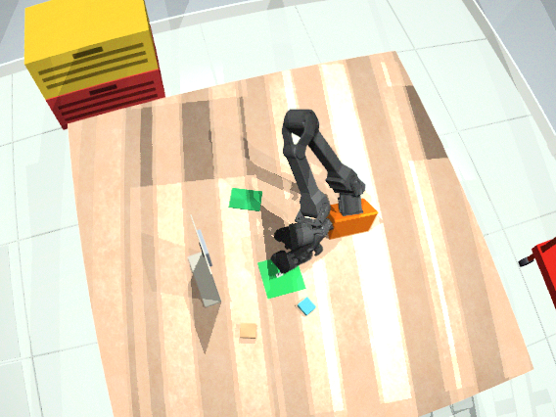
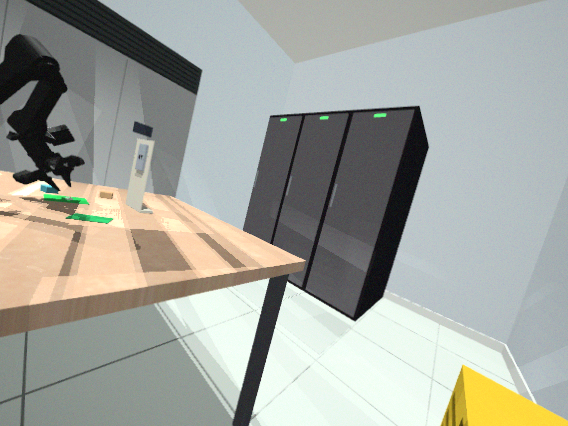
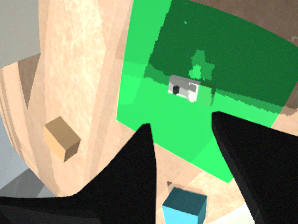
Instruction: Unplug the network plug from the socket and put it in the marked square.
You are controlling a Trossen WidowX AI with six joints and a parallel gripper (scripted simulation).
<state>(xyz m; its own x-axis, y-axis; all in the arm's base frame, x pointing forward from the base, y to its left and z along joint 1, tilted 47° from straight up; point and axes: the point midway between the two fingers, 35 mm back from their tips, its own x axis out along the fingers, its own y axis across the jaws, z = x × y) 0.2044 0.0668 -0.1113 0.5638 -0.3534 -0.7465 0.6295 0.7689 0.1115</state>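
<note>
My gripper tip is now 3 cm above the network plug and 1 cm short of it. Also, from my gripper tip: green marked square (4 cm below, 1 cm ahead); then cyan block (11 cm to the left, 5 cm behind, 3 cm below); then tan block (17 cm to the left, 13 cm ahead, 3 cm below).
</note>
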